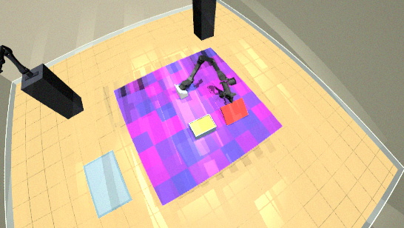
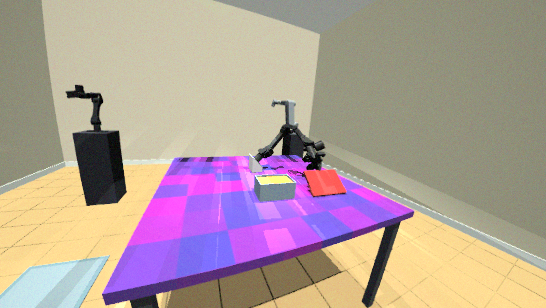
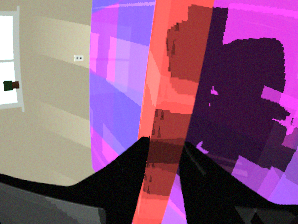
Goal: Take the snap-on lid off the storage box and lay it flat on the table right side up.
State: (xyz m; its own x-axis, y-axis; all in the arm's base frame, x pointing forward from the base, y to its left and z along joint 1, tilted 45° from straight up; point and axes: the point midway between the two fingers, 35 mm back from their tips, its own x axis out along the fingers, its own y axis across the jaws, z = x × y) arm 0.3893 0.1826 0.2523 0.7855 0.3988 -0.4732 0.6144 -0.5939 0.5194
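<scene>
My gripper tip is 7 cm short of the red lid, 1 cm to the left of it and 4 cm above it. Also, from my gripper tip: grey storage box (4 cm ahead, 34 cm to the right, 5 cm below).
</scene>
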